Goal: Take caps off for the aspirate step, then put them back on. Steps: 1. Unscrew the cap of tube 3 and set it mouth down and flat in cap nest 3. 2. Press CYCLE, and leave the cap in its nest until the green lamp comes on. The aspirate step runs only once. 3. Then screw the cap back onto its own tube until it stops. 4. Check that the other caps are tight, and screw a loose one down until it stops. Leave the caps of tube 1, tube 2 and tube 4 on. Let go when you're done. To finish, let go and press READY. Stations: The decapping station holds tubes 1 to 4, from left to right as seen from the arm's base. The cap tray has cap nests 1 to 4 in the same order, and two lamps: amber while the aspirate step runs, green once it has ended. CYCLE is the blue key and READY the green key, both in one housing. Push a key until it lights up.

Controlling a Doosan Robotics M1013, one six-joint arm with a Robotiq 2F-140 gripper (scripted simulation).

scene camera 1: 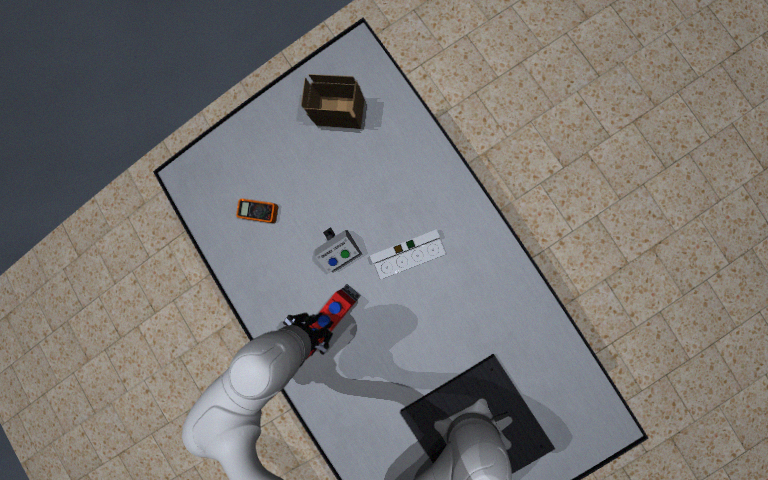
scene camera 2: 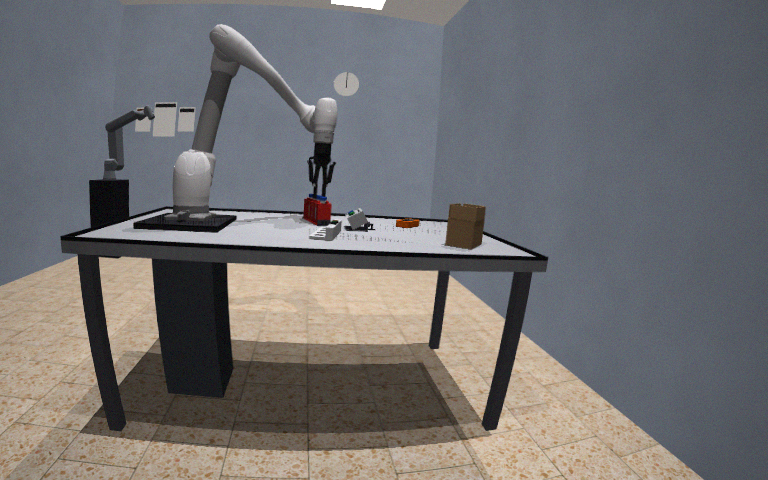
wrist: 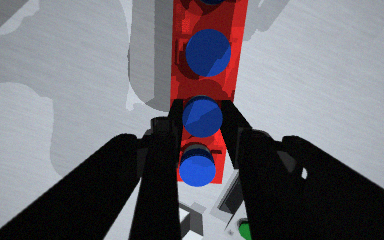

cardboard box: scene camera 1; scene camera 2; not seen in the wrist view (out of frame)
same spot on cardboard box: (scene camera 2: 463,230) = (scene camera 1: 359,102)
